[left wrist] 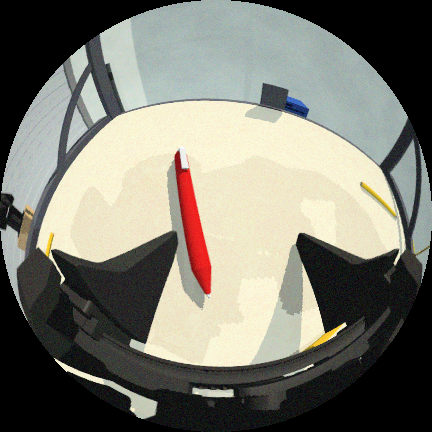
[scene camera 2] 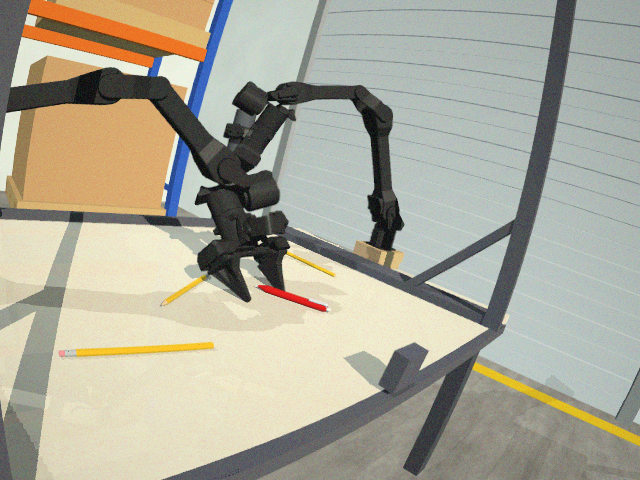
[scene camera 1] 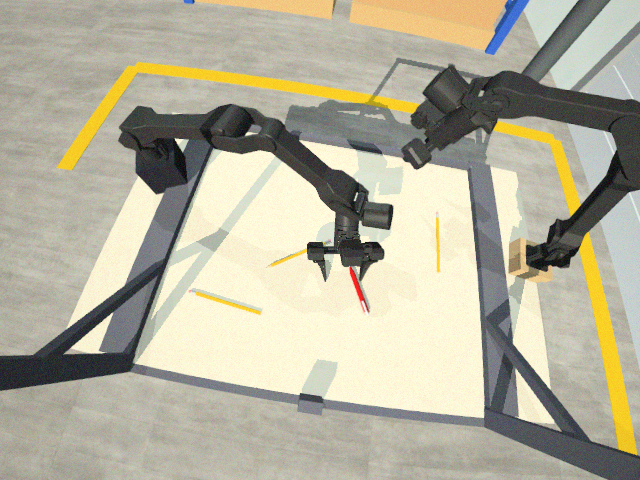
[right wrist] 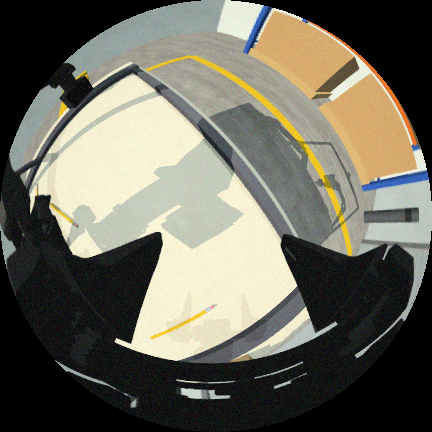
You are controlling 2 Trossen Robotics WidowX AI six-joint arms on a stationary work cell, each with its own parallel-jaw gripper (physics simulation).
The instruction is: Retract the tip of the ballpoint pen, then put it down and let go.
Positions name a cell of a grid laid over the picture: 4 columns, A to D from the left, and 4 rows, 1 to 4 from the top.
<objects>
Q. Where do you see a red ballpoint pen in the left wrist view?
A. B3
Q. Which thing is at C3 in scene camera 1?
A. The left gripper.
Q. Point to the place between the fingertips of the right gripper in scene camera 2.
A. At B2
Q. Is the right gripper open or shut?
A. Open.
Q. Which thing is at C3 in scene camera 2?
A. A tan block.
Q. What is the right gripper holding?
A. Nothing.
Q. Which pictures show the right gripper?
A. Scene camera 2, scene camera 1 and the right wrist view only.
</objects>
